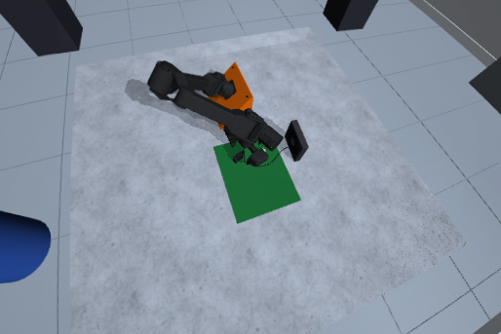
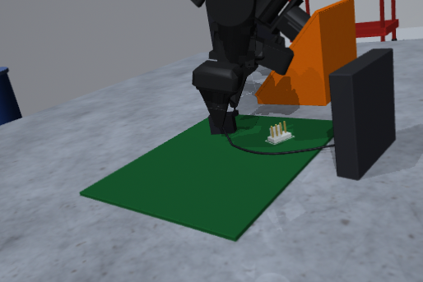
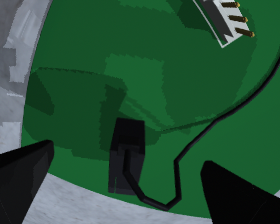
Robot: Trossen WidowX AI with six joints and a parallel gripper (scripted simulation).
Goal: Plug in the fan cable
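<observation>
Right now my gripper tip is 10 mm to the left of the black fan plug and 10 mm above it. Also, from my gripper tip: black fan: 10 mm ahead, 210 mm to the left, 30 mm above; green board: 70 mm ahead, 40 mm to the left, 40 mm below; white four-pin fan header: 90 mm to the left, 30 mm below.
</observation>
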